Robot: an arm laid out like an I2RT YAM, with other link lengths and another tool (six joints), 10 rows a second.
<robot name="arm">
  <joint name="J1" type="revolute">
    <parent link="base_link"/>
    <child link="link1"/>
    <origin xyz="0 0 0.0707" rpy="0 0 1.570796"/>
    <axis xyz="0 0 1"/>
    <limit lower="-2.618" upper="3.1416"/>
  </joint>
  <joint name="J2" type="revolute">
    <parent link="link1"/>
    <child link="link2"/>
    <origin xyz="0.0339 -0.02 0.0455" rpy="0 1.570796 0"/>
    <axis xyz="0 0 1"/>
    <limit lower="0" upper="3.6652"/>
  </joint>
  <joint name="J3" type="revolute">
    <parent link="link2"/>
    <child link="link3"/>
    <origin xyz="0 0.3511 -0.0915" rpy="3.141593 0 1.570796"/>
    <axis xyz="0 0 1"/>
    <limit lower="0" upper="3.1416"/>
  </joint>
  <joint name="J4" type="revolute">
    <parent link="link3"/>
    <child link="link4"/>
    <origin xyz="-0.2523 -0.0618 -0.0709" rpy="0 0 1.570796"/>
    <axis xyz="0 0 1"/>
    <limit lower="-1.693" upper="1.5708"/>
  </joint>
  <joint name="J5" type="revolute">
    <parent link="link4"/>
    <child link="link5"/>
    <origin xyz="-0.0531 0.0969 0.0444" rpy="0 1.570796 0"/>
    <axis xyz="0 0 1"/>
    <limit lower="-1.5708" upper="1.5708"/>
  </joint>
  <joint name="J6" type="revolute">
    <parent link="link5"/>
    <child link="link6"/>
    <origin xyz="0 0.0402 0.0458" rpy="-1.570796 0 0"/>
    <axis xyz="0 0 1"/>
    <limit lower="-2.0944" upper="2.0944"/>
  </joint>
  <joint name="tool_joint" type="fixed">
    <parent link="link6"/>
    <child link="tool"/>
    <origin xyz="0.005 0.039 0.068" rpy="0.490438 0 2.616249"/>
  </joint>
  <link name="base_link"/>
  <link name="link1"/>
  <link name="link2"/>
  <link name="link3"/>
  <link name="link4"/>
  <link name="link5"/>
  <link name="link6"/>
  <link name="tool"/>
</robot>
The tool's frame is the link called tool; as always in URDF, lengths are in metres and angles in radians.
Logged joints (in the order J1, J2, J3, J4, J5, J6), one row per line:
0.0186 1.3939 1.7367 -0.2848 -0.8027 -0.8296
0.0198 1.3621 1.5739 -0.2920 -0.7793 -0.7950
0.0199 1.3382 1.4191 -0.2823 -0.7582 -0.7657
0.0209 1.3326 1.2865 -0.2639 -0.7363 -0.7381
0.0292 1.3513 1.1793 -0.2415 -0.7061 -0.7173
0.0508 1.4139 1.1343 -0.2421 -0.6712 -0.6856
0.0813 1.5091 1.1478 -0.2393 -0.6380 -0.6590
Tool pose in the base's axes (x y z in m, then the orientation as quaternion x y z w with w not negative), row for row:
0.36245 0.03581 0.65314 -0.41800 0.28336 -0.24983 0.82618
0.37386 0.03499 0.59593 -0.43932 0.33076 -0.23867 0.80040
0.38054 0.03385 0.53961 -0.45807 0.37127 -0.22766 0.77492
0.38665 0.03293 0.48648 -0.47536 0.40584 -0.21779 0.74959
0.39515 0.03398 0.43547 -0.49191 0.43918 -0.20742 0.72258
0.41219 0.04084 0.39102 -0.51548 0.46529 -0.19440 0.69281
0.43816 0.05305 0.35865 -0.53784 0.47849 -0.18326 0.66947
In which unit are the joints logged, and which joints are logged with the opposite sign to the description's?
The joints are logged in radians. Opposite sign: J6.
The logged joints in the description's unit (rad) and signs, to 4 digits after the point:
0.0186 1.3939 1.7367 -0.2848 -0.8027 0.8296
0.0198 1.3621 1.5739 -0.2920 -0.7793 0.7950
0.0199 1.3382 1.4191 -0.2823 -0.7582 0.7657
0.0209 1.3326 1.2865 -0.2639 -0.7363 0.7381
0.0292 1.3513 1.1793 -0.2415 -0.7061 0.7173
0.0508 1.4139 1.1343 -0.2421 -0.6712 0.6856
0.0813 1.5091 1.1478 -0.2393 -0.6380 0.6590

